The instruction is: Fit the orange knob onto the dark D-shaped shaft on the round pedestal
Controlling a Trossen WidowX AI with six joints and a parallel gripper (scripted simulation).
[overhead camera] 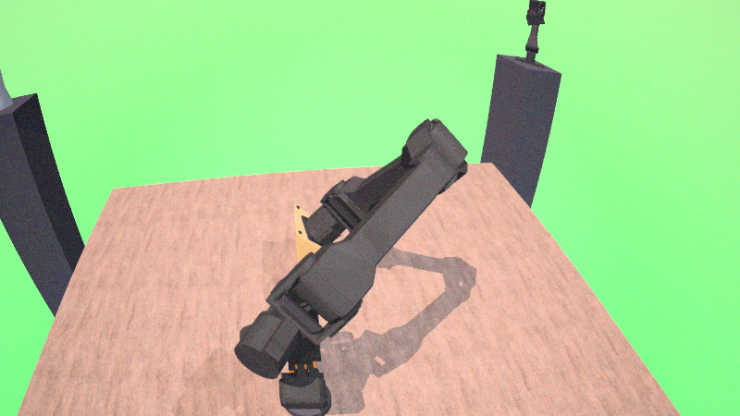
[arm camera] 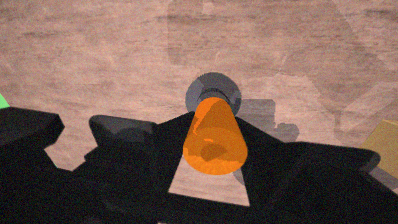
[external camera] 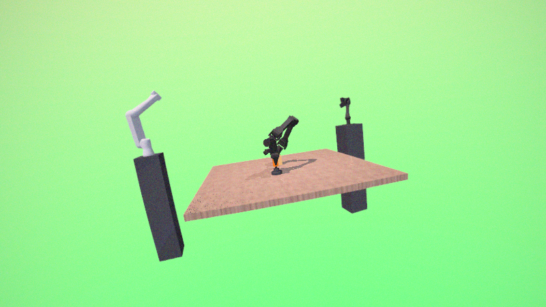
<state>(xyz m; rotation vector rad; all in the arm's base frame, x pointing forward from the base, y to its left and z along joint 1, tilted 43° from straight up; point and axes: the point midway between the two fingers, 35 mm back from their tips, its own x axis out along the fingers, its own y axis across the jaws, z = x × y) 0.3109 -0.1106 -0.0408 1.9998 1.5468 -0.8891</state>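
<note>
Right now the dark round pedestal is 40 mm below my gripper tip. Round my gripper tip: orange knob (20 mm above).
</note>
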